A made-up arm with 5 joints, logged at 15 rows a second.
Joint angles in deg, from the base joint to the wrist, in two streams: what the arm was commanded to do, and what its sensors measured. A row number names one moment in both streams.
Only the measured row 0 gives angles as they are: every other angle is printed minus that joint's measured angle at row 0.
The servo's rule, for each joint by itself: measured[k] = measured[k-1] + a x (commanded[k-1-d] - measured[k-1]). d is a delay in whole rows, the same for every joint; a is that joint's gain. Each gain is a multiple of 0.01, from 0.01 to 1. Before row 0 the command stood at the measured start. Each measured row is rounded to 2 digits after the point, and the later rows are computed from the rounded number. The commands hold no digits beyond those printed.
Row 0, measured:
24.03, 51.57, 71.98, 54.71, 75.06
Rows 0 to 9, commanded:
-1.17, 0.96, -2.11, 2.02, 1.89
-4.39, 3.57, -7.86, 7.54, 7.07
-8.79, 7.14, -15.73, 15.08, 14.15
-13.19, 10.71, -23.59, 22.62, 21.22
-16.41, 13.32, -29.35, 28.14, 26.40
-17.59, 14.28, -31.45, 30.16, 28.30
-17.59, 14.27, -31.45, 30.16, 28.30
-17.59, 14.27, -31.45, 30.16, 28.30
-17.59, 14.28, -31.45, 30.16, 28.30
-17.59, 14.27, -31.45, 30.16, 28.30
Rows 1 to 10, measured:
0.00, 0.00, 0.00, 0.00, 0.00
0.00, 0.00, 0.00, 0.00, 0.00
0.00, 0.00, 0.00, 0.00, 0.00
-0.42, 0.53, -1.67, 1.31, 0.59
-1.85, 2.20, -6.56, 5.36, 2.60
-4.35, 4.92, -13.80, 11.68, 6.18
-7.53, 8.10, -21.53, 18.79, 10.84
-10.73, 10.97, -27.71, 24.87, 15.66
-13.20, 12.79, -30.66, 28.31, 19.58
-14.78, 13.60, -31.28, 29.51, 22.28
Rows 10 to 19, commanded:
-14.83, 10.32, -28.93, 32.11, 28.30
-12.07, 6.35, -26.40, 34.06, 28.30
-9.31, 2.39, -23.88, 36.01, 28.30
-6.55, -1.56, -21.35, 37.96, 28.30
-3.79, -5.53, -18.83, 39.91, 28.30
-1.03, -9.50, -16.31, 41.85, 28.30
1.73, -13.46, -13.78, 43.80, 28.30
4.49, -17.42, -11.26, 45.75, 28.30
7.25, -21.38, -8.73, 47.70, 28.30
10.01, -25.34, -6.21, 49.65, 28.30
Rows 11 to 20, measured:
-15.79, 13.97, -31.41, 29.93, 24.15
-16.44, 14.14, -31.44, 30.08, 25.44
-16.85, 14.21, -31.45, 30.13, 26.33
-16.12, 12.07, -29.46, 31.42, 26.94
-14.66, 8.92, -27.04, 33.14, 27.36
-12.73, 5.33, -24.54, 35.01, 27.65
-10.51, 1.54, -22.02, 36.93, 27.85
-8.09, -2.35, -19.50, 38.87, 27.99
-5.55, -6.28, -16.98, 40.81, 28.09
-2.93, -10.23, -14.45, 42.75, 28.16

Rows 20 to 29, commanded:
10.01, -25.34, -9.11, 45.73, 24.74
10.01, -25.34, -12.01, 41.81, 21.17
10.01, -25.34, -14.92, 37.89, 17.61
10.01, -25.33, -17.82, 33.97, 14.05
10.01, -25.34, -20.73, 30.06, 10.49
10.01, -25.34, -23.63, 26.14, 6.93
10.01, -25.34, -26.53, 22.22, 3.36
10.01, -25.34, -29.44, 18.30, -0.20
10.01, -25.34, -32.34, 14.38, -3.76
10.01, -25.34, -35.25, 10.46, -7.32
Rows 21 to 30, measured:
-0.26, -14.18, -11.93, 44.70, 28.20
2.44, -18.14, -9.40, 46.65, 28.23
5.17, -22.10, -6.88, 48.60, 28.25
6.91, -23.88, -8.64, 46.73, 27.16
8.03, -24.68, -11.30, 43.53, 25.30
8.74, -25.04, -14.16, 39.86, 22.92
9.20, -25.20, -17.05, 36.03, 20.17
9.49, -25.28, -19.96, 32.15, 17.17
9.68, -25.31, -22.86, 28.24, 14.00
9.80, -25.33, -25.76, 24.33, 10.70

